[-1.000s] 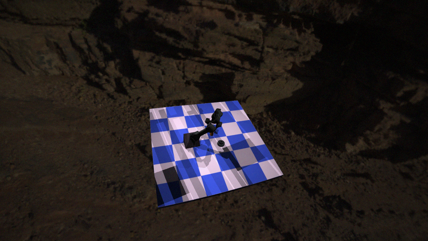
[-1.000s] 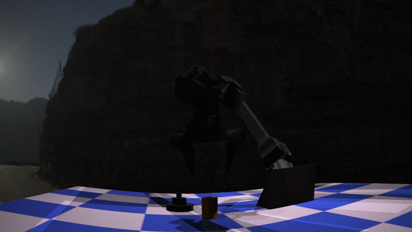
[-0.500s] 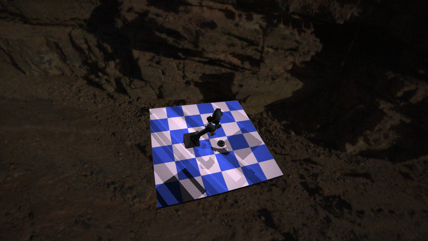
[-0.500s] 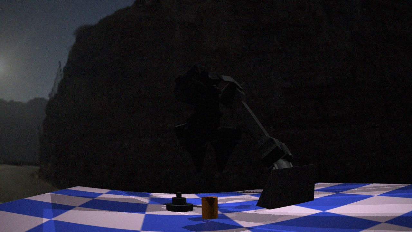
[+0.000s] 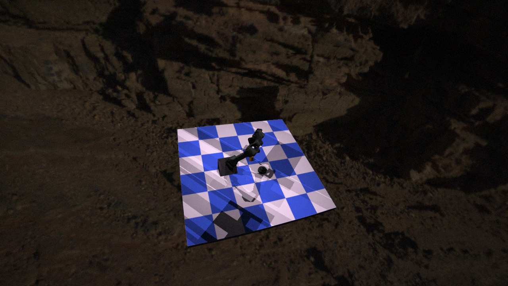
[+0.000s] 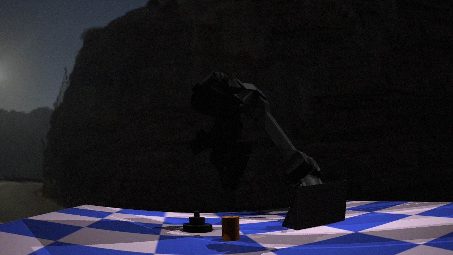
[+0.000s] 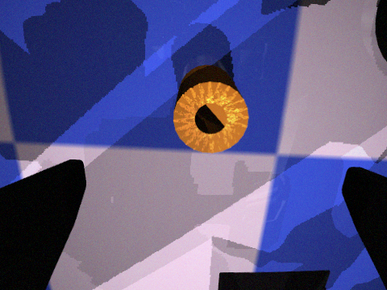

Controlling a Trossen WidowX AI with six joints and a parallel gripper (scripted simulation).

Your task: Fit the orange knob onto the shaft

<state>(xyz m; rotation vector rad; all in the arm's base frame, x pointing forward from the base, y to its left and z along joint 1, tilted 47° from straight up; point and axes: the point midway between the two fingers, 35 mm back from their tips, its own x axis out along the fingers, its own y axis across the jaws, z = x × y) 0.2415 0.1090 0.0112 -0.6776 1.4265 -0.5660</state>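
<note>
My gripper tip is 90 mm above the orange knob. From my gripper tip the other things lie so: pedestal (160 mm to the right, 90 mm below, 70 mm ahead).
</note>
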